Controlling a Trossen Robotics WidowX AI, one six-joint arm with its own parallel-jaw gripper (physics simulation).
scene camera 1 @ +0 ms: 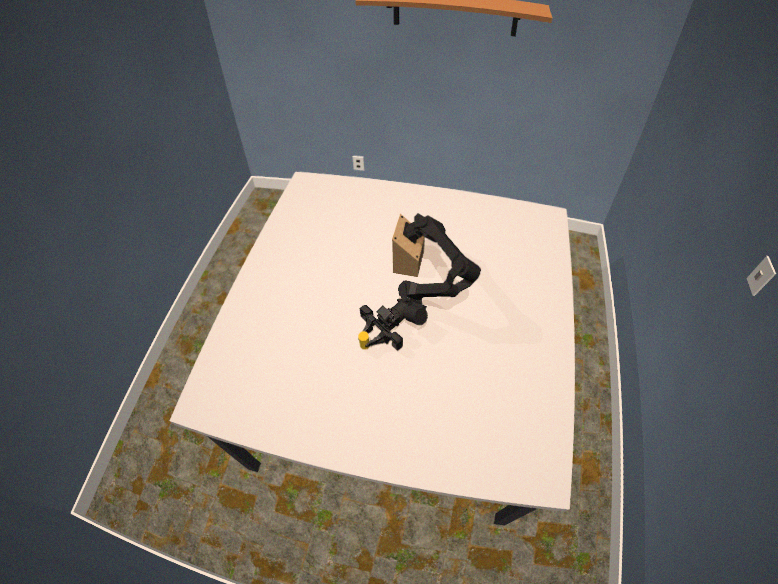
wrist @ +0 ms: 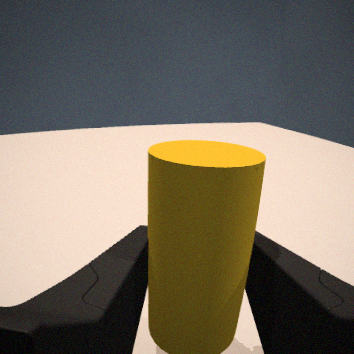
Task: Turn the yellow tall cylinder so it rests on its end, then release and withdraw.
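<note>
The yellow tall cylinder (scene camera 1: 363, 340) (wrist: 202, 240) is upright, or close to it, between the fingers, with its flat bright end facing up. My gripper (scene camera 1: 365, 339) (wrist: 195, 238) is shut on the cylinder, one finger on each side of it. In the wrist view the cylinder's lower end is near the bottom edge, and a shadow shows on the table close to it. Whether that end touches the table top is too small to tell in the scene view.
The white table (scene camera 1: 301, 402) (wrist: 65, 185) lies under the arm. A brown wedge-shaped block (scene camera 1: 405, 258) stands at the arm's base, behind the gripper. An orange shelf (scene camera 1: 458, 7) is on the far wall, well beyond the table.
</note>
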